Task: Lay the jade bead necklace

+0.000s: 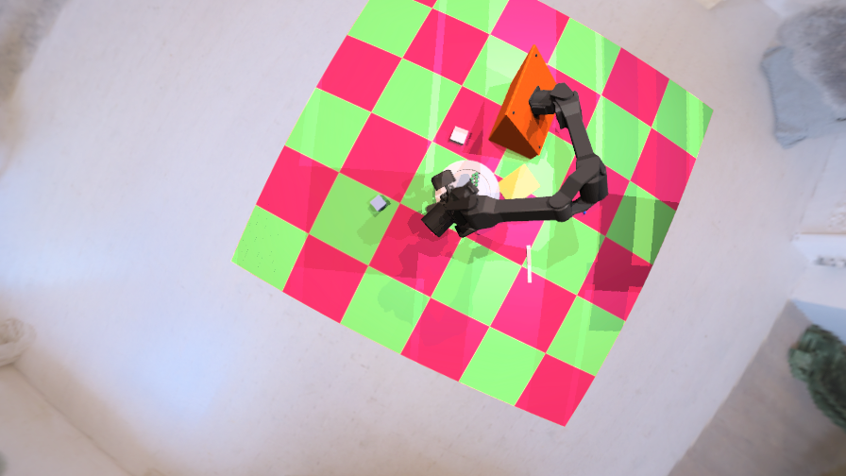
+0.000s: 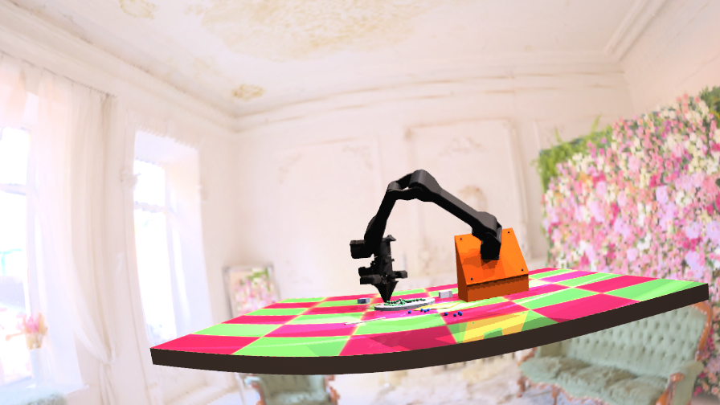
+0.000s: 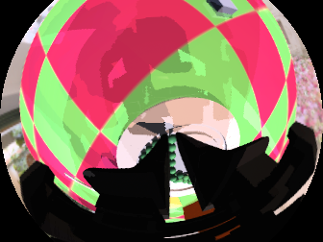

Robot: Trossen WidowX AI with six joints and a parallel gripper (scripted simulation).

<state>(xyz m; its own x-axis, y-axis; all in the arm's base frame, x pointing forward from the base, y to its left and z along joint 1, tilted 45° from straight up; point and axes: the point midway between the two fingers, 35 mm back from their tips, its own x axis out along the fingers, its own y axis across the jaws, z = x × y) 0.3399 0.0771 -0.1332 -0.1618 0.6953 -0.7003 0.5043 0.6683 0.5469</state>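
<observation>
My gripper tip is 60 mm past the round bead board, 20 mm to the right of it and 10 mm above it. The rest, counted from my gripper tip: pale blue cube: 200 mm to the right, 110 mm ahead, 10 mm below; then white cube: 200 mm behind, 100 mm to the right, 10 mm below; then yellow patch: 170 mm behind, 140 mm to the left, 20 mm below.
</observation>
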